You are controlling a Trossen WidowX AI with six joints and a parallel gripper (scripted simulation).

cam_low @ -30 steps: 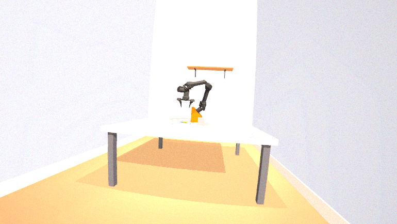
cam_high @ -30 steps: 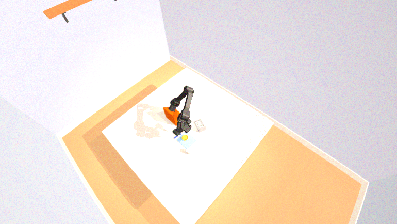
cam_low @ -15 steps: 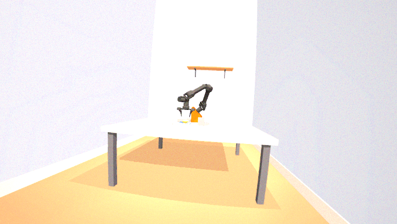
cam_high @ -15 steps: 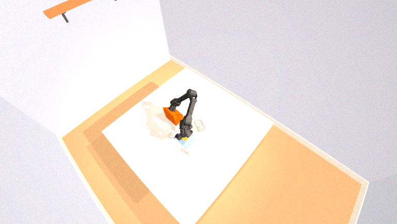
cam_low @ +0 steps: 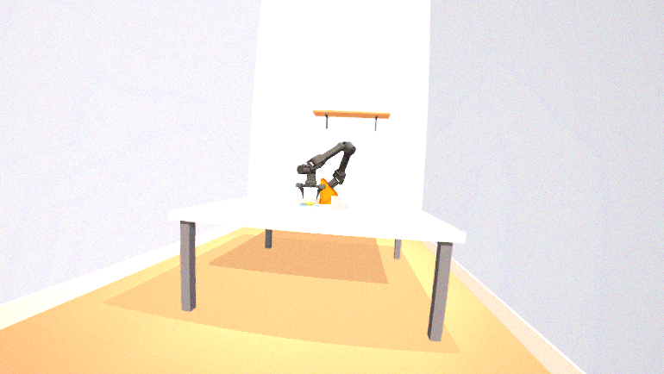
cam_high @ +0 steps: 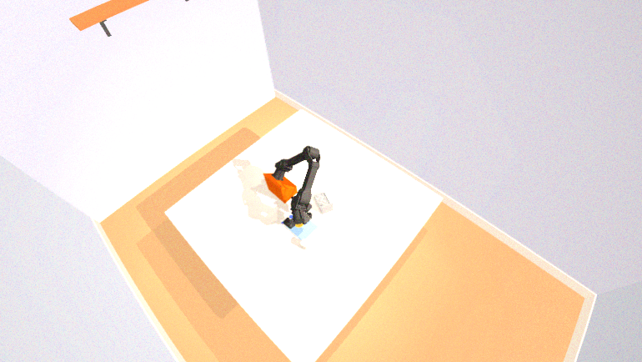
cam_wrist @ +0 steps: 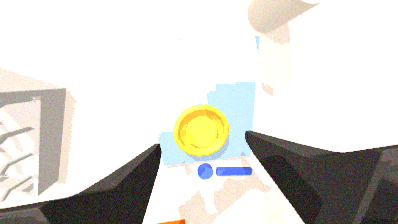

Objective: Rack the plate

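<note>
Now: the yellow plate 30 mm below my gripper tip. From my gripper tip the other things lie so: dish rack: 10 mm behind, 200 mm to the left, 20 mm below; blue utensil: 70 mm behind, 40 mm to the right, 40 mm below.
</note>
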